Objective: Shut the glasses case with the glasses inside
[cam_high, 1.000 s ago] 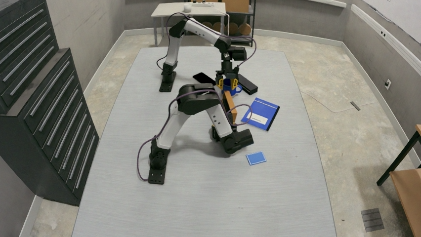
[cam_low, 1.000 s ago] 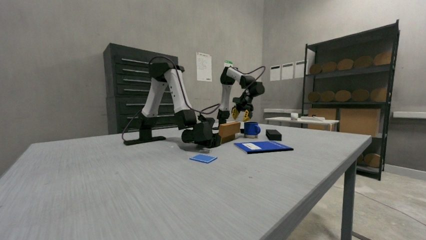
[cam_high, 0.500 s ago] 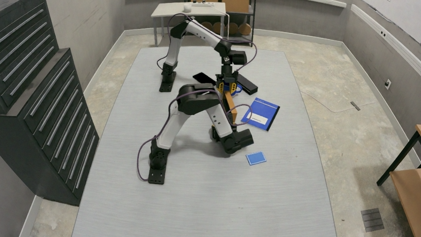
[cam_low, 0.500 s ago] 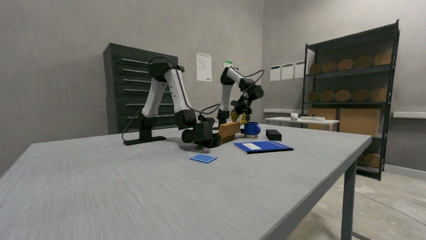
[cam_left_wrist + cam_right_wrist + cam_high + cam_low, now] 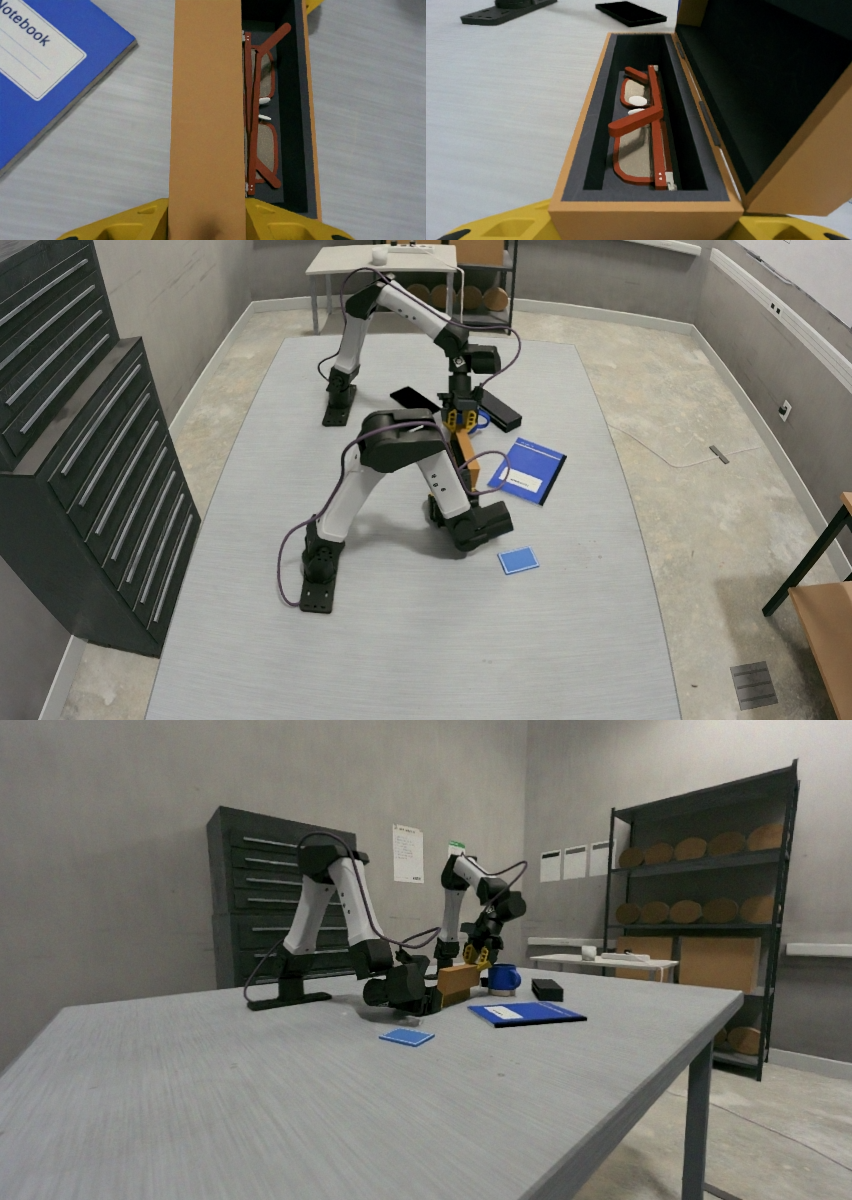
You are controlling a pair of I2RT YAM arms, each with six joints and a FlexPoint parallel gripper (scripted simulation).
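Observation:
My left gripper is now 7 cm to the left of the lid, 2 cm above it and 1 cm short of it. From my left hand the other things lie so: blue card: 34 cm to the right, 11 cm ahead, 9 cm below; black box: 18 cm to the left, 12 cm ahead, 7 cm below.
Right now my right hand is 80 mm to the right of the lid, 50 mm below it and 40 mm short of it. The rest, counted from my right hand: blue card 190 mm to the right, 140 mm ahead, 10 mm below; then black box 330 mm to the left, 150 mm ahead.

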